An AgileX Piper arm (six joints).
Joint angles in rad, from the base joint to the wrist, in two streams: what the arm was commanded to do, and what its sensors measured. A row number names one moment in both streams.
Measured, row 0:
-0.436 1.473 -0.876 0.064 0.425 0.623
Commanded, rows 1 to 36:
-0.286 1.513 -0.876 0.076 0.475 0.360
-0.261 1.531 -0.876 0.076 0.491 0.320
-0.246 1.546 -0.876 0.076 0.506 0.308
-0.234 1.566 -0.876 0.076 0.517 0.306
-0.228 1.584 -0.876 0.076 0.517 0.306
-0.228 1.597 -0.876 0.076 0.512 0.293
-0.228 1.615 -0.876 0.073 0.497 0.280
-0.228 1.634 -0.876 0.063 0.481 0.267
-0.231 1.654 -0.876 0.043 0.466 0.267
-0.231 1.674 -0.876 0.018 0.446 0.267
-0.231 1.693 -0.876 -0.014 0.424 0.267
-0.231 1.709 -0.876 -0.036 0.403 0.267
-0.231 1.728 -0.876 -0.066 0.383 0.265
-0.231 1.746 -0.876 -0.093 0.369 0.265
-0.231 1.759 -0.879 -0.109 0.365 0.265
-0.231 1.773 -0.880 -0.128 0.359 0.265
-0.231 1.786 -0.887 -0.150 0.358 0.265
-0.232 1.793 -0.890 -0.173 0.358 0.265
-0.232 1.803 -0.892 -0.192 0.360 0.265
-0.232 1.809 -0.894 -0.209 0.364 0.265
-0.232 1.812 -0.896 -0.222 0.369 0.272
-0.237 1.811 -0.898 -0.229 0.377 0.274
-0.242 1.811 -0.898 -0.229 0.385 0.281
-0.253 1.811 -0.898 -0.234 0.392 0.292
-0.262 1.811 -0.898 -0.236 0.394 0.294
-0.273 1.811 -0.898 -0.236 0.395 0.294
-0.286 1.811 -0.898 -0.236 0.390 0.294
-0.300 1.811 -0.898 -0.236 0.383 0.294
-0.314 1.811 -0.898 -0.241 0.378 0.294
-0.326 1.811 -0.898 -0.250 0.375 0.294
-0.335 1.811 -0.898 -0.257 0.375 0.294
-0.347 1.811 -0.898 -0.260 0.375 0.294
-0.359 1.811 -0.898 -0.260 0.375 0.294
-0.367 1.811 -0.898 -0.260 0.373 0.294
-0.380 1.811 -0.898 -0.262 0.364 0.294
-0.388 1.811 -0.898 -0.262 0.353 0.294
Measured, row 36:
-0.351 1.810 -0.895 -0.242 0.381 0.292
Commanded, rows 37 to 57:
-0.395 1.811 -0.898 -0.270 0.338 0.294
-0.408 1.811 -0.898 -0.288 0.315 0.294
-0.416 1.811 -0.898 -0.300 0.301 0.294
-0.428 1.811 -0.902 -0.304 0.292 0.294
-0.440 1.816 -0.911 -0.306 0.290 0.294
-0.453 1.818 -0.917 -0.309 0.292 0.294
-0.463 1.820 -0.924 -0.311 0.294 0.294
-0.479 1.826 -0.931 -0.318 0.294 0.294
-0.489 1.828 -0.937 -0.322 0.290 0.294
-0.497 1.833 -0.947 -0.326 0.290 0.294
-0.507 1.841 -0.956 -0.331 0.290 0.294
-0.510 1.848 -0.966 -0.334 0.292 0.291
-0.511 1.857 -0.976 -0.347 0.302 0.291
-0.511 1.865 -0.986 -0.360 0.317 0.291
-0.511 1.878 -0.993 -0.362 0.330 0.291
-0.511 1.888 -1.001 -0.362 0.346 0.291
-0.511 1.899 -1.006 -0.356 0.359 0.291
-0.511 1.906 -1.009 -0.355 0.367 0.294
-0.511 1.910 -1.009 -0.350 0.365 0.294
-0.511 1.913 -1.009 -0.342 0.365 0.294
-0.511 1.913 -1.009 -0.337 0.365 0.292
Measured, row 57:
-0.496 1.876 -0.998 -0.308 0.380 0.293
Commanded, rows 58 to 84:
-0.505 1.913 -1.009 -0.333 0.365 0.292
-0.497 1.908 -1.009 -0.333 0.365 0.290
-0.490 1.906 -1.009 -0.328 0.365 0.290
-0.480 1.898 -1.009 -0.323 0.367 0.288
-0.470 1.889 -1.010 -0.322 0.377 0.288
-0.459 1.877 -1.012 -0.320 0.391 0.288
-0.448 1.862 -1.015 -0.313 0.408 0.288
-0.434 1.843 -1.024 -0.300 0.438 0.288
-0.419 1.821 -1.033 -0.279 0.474 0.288
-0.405 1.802 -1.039 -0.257 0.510 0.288
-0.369 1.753 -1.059 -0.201 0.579 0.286
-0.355 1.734 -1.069 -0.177 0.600 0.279
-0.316 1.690 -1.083 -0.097 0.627 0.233
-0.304 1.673 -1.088 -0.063 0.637 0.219
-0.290 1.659 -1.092 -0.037 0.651 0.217
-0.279 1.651 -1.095 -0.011 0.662 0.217
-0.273 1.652 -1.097 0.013 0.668 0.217
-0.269 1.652 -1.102 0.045 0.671 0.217
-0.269 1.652 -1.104 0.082 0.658 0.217
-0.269 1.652 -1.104 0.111 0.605 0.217
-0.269 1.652 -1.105 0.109 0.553 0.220
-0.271 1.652 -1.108 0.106 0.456 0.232
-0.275 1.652 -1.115 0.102 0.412 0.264
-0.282 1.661 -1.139 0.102 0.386 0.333
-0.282 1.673 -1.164 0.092 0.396 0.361
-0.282 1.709 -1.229 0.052 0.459 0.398
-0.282 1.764 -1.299 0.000 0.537 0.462
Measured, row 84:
-0.272 1.670 -1.159 0.098 0.429 0.339
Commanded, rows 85 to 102:
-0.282 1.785 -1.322 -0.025 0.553 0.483
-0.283 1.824 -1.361 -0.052 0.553 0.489
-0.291 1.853 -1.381 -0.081 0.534 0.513
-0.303 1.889 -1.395 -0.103 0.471 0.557
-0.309 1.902 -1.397 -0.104 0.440 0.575
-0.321 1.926 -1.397 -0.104 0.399 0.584
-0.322 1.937 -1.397 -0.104 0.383 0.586
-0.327 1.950 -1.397 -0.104 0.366 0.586
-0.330 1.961 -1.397 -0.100 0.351 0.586
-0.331 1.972 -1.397 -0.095 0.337 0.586
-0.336 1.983 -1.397 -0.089 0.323 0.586
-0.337 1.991 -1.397 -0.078 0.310 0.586
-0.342 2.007 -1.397 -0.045 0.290 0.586
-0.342 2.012 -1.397 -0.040 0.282 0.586
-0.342 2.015 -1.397 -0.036 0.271 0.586
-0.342 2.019 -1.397 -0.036 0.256 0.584
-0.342 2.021 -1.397 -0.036 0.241 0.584
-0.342 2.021 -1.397 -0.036 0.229 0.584
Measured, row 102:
-0.332 2.013 -1.393 -0.047 0.290 0.585
